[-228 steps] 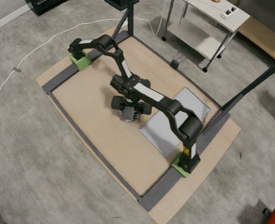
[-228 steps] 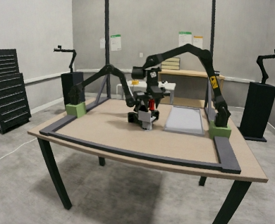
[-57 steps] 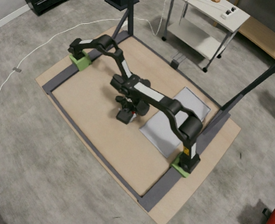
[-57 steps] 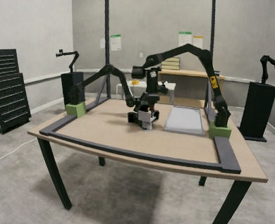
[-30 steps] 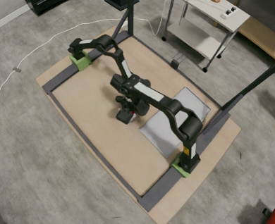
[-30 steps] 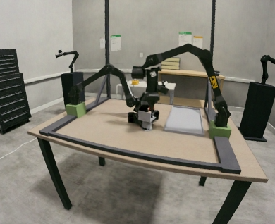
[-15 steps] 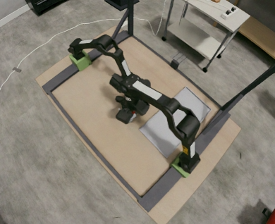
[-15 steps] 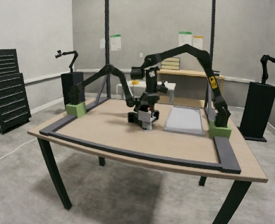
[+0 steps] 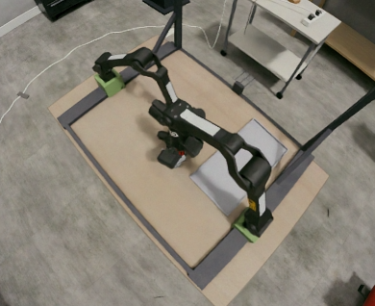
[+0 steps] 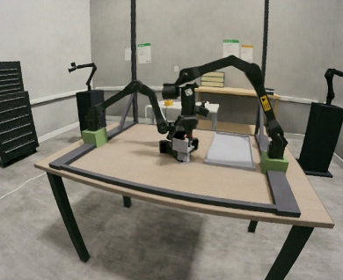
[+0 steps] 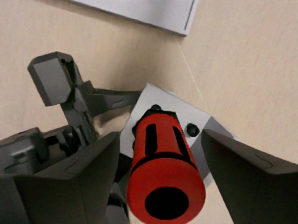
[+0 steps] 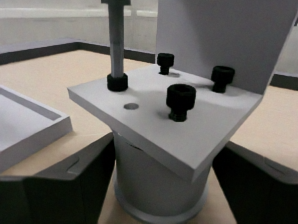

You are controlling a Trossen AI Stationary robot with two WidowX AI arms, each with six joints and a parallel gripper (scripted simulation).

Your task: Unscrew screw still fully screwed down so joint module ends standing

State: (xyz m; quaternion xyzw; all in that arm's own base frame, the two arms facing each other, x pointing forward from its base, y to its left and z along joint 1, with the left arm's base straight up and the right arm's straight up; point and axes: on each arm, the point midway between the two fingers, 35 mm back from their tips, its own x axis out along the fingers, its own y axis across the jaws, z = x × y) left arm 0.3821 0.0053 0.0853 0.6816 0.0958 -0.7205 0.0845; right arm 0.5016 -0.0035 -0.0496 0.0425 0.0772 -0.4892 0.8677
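Observation:
Right now my left hand is 30 mm above the red screwdriver. The rest, counted from my left hand: black screw (10 mm behind, 30 mm to the right, 80 mm below); then grey joint module (10 mm ahead, 20 mm to the right, 120 mm below); then light grey bracket (10 mm ahead, 20 mm to the right, 80 mm below).
Right now my right hand is 20 mm to the right of the grey joint module, 20 mm short of it and 10 mm above it. Also, from my right hand: black screw (30 mm above); red screwdriver (90 mm above, 30 mm to the left, 10 mm ahead); light grey bracket (40 mm above, 20 mm ahead, 10 mm to the left).

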